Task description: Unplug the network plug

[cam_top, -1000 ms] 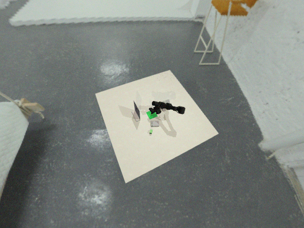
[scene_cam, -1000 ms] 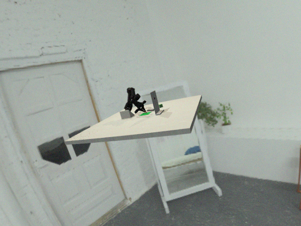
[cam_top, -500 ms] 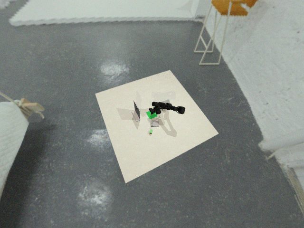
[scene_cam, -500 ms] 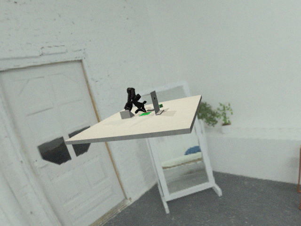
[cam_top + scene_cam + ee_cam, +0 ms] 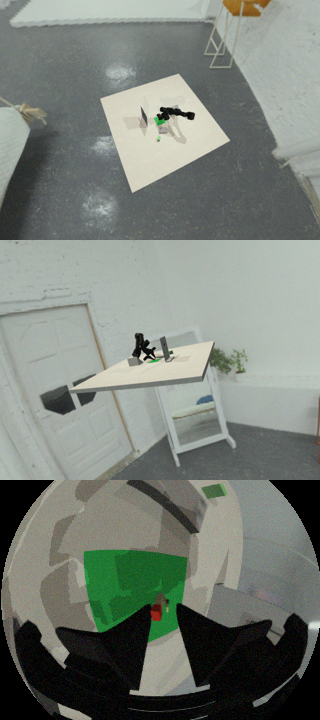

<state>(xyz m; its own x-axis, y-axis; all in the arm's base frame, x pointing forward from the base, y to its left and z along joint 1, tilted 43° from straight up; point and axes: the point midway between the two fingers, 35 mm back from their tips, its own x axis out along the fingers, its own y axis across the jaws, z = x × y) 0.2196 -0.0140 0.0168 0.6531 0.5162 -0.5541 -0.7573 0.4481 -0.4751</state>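
My gripper tip is now right at the network plug. From my gripper tip the other things lie so: flat grey block 3 cm ahead, 14 cm to the left, 1 cm below; then upright panel 18 cm ahead, 9 cm to the right, 9 cm above; then green square 1 cm behind, 2 cm below.
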